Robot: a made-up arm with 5 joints.
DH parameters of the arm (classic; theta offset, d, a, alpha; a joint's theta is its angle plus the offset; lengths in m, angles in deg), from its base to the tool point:
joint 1: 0 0.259 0 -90
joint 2: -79.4 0 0.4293 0
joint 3: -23.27 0 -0.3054 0
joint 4: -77.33 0 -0.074 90
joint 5: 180 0.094 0 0
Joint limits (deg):
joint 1: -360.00..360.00
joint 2: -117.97..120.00
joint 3: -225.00..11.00
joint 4: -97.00..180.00
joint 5: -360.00..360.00
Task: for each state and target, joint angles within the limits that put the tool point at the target. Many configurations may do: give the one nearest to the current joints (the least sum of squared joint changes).
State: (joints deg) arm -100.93 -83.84 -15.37 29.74 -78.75
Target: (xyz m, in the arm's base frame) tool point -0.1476 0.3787 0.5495
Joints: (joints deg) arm -68.71 -117.97 -42.74 3.45 -78.75
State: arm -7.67 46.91 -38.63 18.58 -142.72
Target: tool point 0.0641 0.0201 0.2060
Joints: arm 17.41 36.82 9.53 33.57 -142.72
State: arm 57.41 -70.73 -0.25 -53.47 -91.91
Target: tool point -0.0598 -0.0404 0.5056
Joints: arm 34.04 -80.10 6.65 -56.16 -91.91
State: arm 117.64 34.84 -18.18 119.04 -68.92
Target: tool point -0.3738 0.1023 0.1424
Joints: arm 164.69 46.77 -58.01 104.29 -68.92
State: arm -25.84 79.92 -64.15 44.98 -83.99
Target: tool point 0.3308 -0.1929 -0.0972
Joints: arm -30.25 71.30 -58.96 47.38 -83.99
